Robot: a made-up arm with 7 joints.
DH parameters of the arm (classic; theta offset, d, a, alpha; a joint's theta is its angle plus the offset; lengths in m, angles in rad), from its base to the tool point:
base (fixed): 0 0 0 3.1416
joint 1: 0 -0.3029 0 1.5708
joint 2: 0 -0.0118 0 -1.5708
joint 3: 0 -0.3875 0 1.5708
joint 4: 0 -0.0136 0 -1.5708
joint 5: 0 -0.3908 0 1.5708
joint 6: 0 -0.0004 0 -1.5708
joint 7: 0 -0.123 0 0
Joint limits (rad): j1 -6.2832..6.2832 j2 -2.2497..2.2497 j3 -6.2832..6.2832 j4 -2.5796..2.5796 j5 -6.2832..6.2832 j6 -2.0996..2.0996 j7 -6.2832..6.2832
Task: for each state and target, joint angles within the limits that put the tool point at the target. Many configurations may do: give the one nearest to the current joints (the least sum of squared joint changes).
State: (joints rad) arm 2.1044 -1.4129 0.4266 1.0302 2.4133 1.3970 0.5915
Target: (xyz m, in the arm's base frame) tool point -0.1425 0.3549 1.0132
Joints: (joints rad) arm 1.7557 -0.7337 0.4168 0.8648 2.4355 1.0232 0.5915
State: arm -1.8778 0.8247 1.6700 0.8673 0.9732 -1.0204 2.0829
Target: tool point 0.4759 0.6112 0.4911
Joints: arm -1.3821 1.2015 1.5507 0.9244 0.9991 -0.8901 2.0829
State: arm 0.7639 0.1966 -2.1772 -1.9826 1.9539 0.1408 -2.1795
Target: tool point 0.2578 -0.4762 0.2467
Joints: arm 0.5435 0.6273 -2.5018 -1.8696 1.9431 0.1874 -2.1795
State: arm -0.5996 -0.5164 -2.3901 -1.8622 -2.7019 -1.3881 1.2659
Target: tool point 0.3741 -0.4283 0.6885
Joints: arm -1.3650 -0.9341 -1.7136 -1.5321 -2.8585 -1.0050 1.2659
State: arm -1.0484 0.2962 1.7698 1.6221 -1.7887 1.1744 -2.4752
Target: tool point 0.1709 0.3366 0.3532
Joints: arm -1.8215 0.3380 1.0749 2.2230 -1.6039 1.4137 -2.4752
